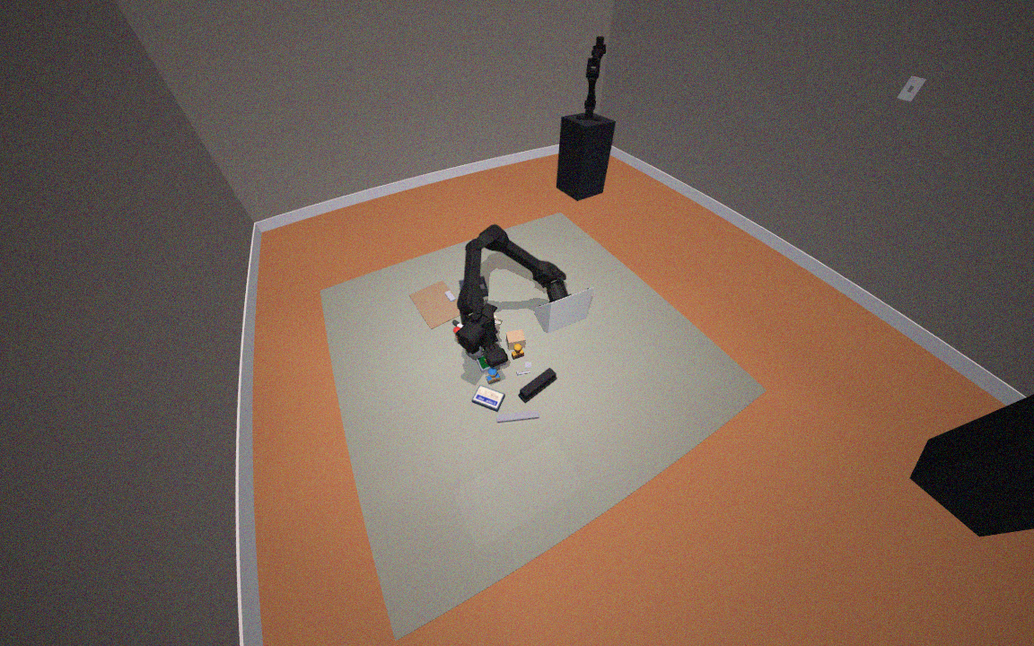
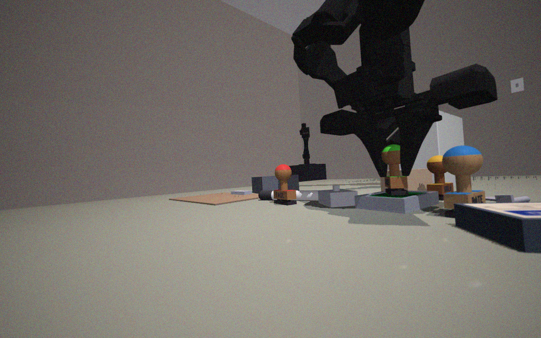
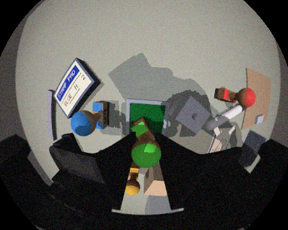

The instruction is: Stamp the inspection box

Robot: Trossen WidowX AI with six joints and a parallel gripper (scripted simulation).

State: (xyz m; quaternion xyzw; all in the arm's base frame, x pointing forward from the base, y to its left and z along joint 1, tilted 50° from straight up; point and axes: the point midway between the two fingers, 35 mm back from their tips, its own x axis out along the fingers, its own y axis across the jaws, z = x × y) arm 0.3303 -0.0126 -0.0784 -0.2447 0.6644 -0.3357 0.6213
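My gripper tip is right at the pass stamp. Round my gripper tip: blue stamp: 7 cm to the left, 2 cm below, 2 cm ahead; then green ink pad: 3 cm below; then grey block: 8 cm to the right, 2 cm below, 1 cm ahead.
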